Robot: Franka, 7 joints.
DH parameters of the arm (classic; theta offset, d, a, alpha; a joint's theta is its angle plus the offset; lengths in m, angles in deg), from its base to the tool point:
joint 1: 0 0.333 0 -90
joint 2: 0 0 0 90
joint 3: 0 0.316 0.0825 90
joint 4: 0 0 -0.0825 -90
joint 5: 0 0.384 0 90
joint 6: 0 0 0.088 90
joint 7: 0 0.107 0 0
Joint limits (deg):
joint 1: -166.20..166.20
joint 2: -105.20..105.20
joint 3: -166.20..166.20
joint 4: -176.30..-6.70
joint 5: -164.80..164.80
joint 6: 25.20..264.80
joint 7: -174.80..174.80
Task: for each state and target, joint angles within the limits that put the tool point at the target. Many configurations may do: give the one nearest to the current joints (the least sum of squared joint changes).
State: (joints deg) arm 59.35 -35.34 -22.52 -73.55 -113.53 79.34 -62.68
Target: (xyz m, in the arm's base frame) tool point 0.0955 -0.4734 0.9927
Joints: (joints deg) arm 65.69 -50.24 -34.90 -50.79 -120.80 95.28 -62.68
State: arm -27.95 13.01 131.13 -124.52 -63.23 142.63 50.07
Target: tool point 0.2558 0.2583 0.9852
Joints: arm -45.75 45.50 140.46 -85.11 -61.96 149.36 50.07
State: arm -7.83 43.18 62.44 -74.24 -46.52 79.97 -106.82
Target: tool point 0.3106 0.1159 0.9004
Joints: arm -16.22 -11.62 42.41 -59.50 -50.30 47.62 -106.82
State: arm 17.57 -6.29 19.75 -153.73 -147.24 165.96 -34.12
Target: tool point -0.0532 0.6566 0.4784
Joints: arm 53.70 18.04 44.30 -100.04 -145.16 147.73 -34.12
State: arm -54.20 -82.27 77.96 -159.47 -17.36 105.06 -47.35
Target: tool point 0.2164 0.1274 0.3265
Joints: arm -26.11 -77.70 89.42 -161.29 -11.10 88.63 -47.35
